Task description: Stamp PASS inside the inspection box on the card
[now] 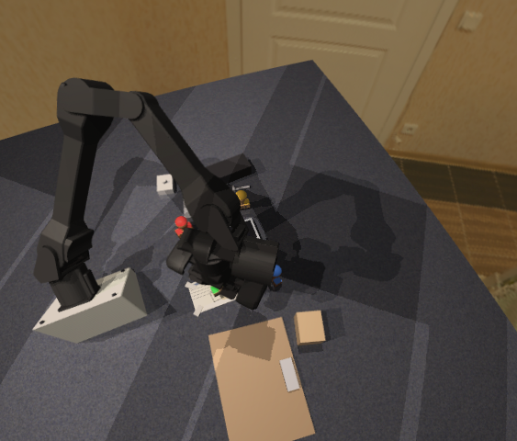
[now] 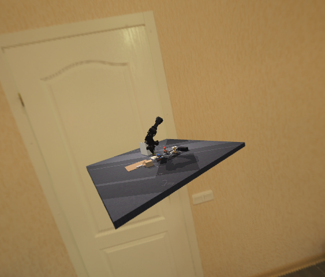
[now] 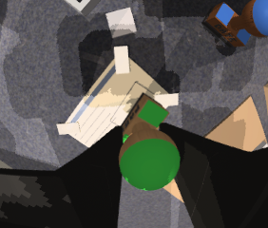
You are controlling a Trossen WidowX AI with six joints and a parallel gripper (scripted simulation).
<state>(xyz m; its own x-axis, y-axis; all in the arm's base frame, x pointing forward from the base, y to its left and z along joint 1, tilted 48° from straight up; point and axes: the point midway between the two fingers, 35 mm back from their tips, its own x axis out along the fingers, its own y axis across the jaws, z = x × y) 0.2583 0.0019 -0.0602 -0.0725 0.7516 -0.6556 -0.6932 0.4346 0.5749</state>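
My gripper tip is 50 mm above the white card, 20 mm past it and 10 mm to the right of it. From my gripper tip the other things lie so: blue-knobbed stamp: 120 mm ahead, 30 mm below, 10 mm to the right; green-knobbed stamp: right at my gripper tip; ink pad: 120 mm to the left, 80 mm ahead, 50 mm below.
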